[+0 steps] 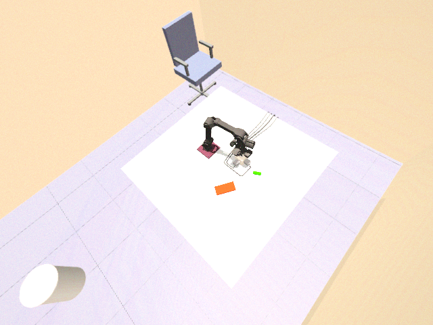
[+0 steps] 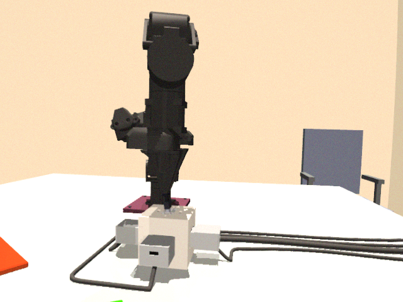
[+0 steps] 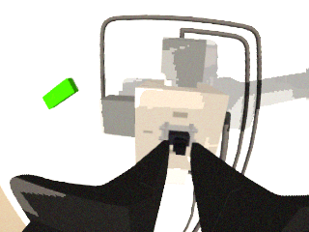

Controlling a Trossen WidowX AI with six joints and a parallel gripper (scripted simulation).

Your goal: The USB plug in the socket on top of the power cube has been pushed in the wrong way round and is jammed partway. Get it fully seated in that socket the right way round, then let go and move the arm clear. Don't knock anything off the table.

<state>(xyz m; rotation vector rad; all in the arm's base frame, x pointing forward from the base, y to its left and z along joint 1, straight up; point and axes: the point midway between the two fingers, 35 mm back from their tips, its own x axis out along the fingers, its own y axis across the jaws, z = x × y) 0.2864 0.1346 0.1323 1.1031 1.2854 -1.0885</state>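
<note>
Now: the USB plug 2 cm below my gripper tip. Round my gripper tip: orange flat block: 11 cm ahead, 26 cm to the right, 10 cm below; USB socket: 1 cm to the left, 4 cm below; green piece: 17 cm ahead, 2 cm to the left, 10 cm below.
</note>
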